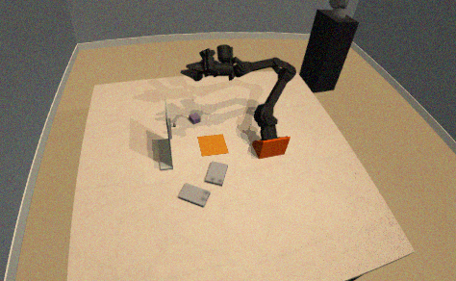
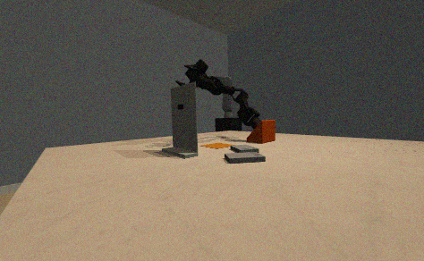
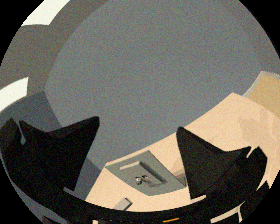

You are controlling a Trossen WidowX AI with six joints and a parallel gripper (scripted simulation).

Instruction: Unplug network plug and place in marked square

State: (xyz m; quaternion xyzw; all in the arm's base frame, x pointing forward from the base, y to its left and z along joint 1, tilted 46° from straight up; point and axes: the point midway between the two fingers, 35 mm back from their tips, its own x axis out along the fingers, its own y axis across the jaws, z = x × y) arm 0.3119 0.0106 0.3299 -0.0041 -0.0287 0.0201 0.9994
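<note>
The grey network plug is 9 cm ahead of my gripper tip, 13 cm to the left of it and 16 cm below it. Round my gripper tip: orange marked square: 10 cm behind, 13 cm to the left, 33 cm below; grey panel: 10 cm ahead, 13 cm to the left, 22 cm below.
</note>
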